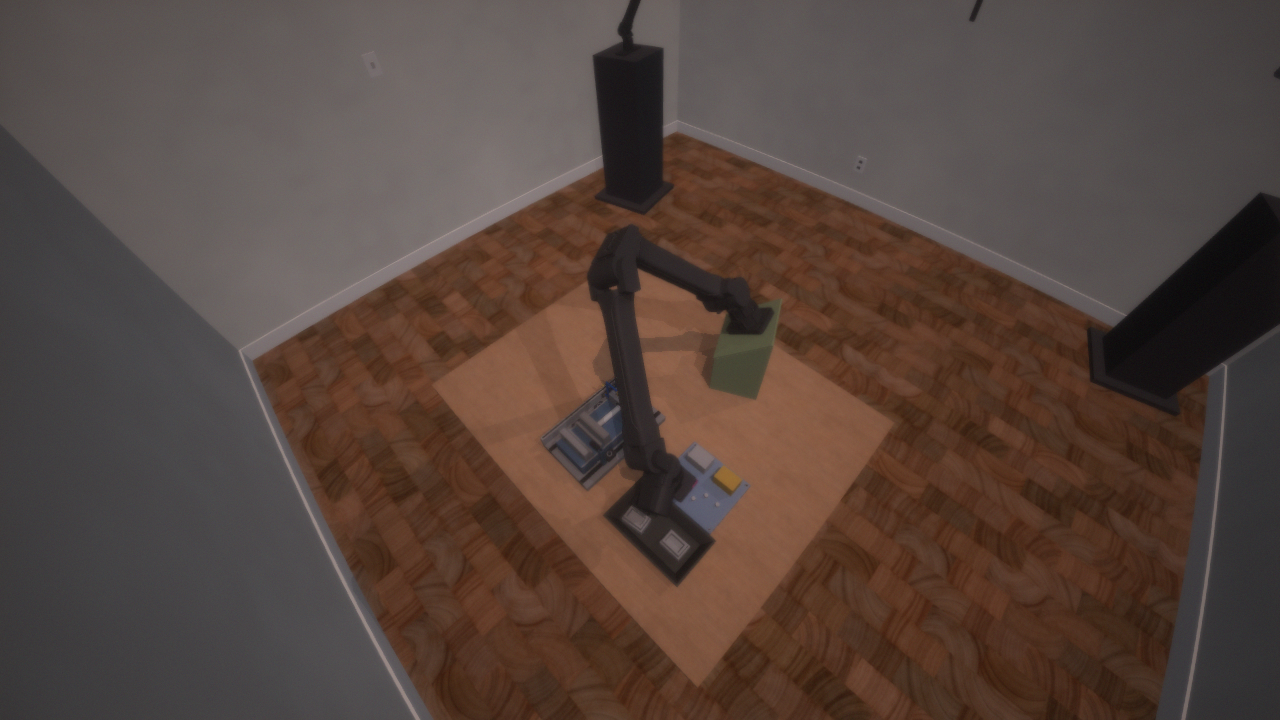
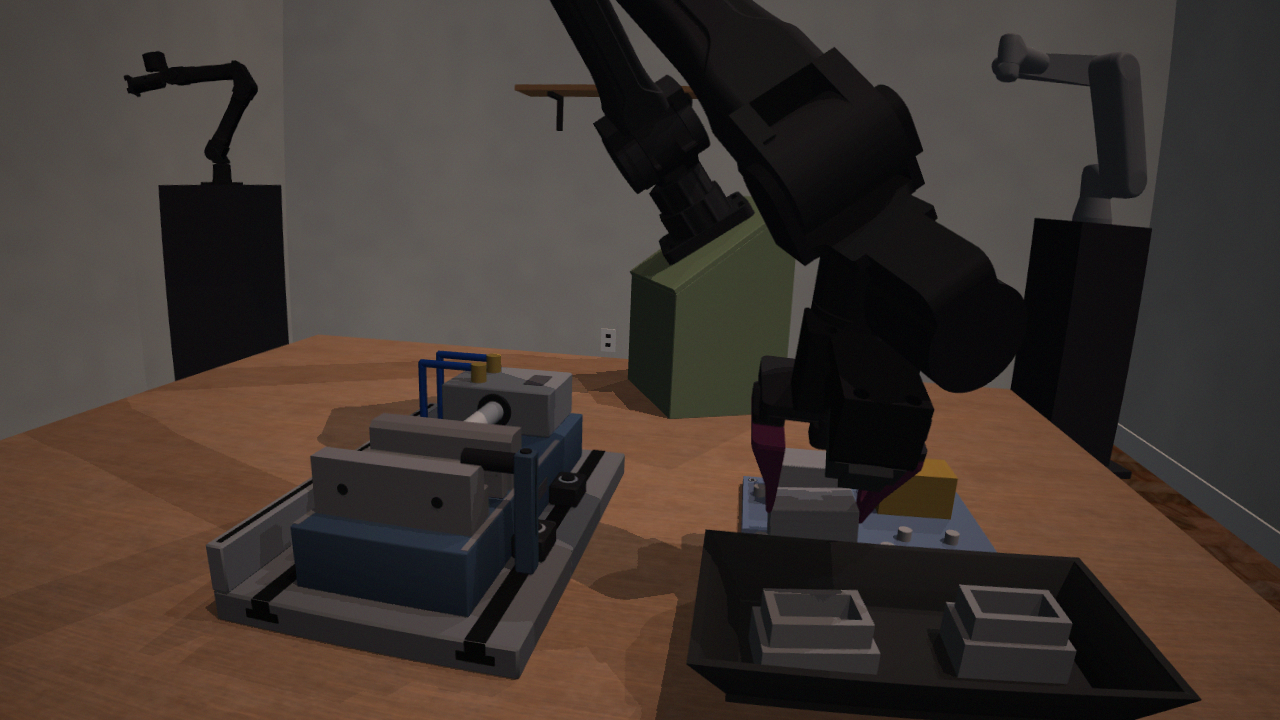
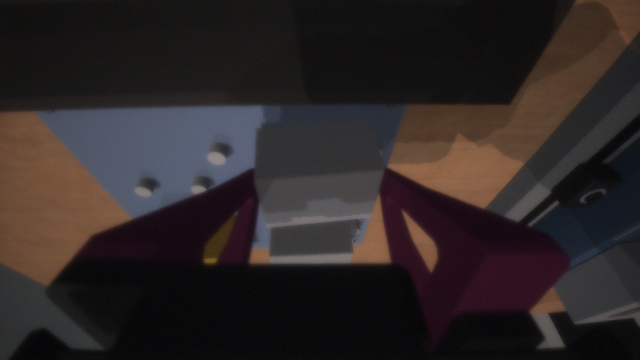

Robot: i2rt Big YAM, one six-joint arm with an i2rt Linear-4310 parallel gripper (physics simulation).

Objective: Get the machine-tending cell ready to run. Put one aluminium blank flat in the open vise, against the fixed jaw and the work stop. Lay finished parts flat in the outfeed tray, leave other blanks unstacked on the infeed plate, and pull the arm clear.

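Frame: origin at the arm's base, x ahead, y left, z up, level; centimetres.
Seen in the pictures: gripper, between the fingertips: (image 2: pixel 813 512) (image 3: pixel 319 179); arm's base, origin of its link: (image 1: pixel 751 323) (image 2: pixel 708 232).
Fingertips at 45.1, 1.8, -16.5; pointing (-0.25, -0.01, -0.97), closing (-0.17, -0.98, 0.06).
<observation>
Offsets run from my fingertips to a thing's top centre, as dx, dy, dz. "spot": to the spot under its first point.
My gripper (image 2: pixel 816 514) (image 3: pixel 319 179) is shut on a grey aluminium blank {-1.1, +0.3, +0.8} (image 2: pixel 812 524) (image 3: pixel 318 150), one finger on each side. The blank is over the near end of the blue infeed plate {-4.3, +5.8, -3.2} (image 1: pixel 707 514) (image 2: pixel 970 530) (image 3: pixel 175 135); its underside is hidden. A second grey blank {-9.7, +2.4, +0.3} (image 1: pixel 699 456) (image 2: pixel 805 465) (image 3: pixel 311 238) lies behind it on the plate. The vise {-4.1, -24.9, +5.8} (image 1: pixel 586 434) (image 2: pixel 384 559) stands at the left, with a gap between its jaws and a blue stop post {+4.3, -19.2, +5.7} (image 2: pixel 526 514) beside them. Two stepped finished parts {spot: +14.4, -3.9, +0.3} (image 2: pixel 817 631) {spot: +14.7, +6.6, -0.3} (image 2: pixel 1009 635) sit apart in the black outfeed tray (image 1: pixel 656 530) (image 2: pixel 904 577).
A yellow block {-8.0, +11.0, +0.3} (image 1: pixel 726 480) (image 2: pixel 932 490) (image 3: pixel 220 242) is on the infeed plate, near several small pegs. A green bin (image 1: pixel 741 362) (image 2: pixel 729 326) stands farther back. Blue pipes {spot: -12.8, -29.5, +4.5} (image 2: pixel 422 389) rise at the vise's rear. The outfeed tray's wall is close in front of the held blank.
</observation>
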